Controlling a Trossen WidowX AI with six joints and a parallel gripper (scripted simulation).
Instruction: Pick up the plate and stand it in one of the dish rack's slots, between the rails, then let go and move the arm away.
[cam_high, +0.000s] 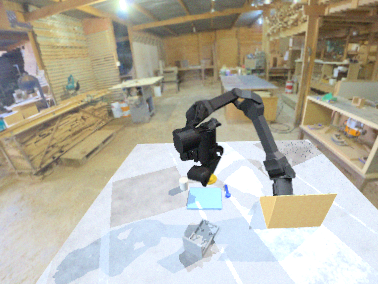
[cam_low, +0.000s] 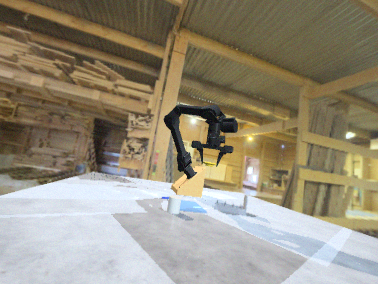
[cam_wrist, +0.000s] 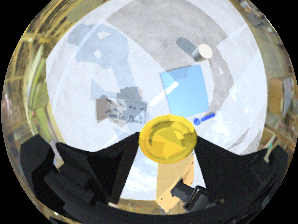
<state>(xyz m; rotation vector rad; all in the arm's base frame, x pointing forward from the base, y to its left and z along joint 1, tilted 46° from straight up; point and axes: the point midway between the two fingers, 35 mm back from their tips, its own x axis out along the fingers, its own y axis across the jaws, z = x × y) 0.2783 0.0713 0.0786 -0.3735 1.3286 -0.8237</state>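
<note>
Right now my gripper tip is 2 cm short of the dish rack, 12 cm to the right of it and 16 cm above it. Also, from my gripper tip: plate: 1 cm above; white cup: 13 cm ahead, 16 cm to the right, 16 cm below.
</note>
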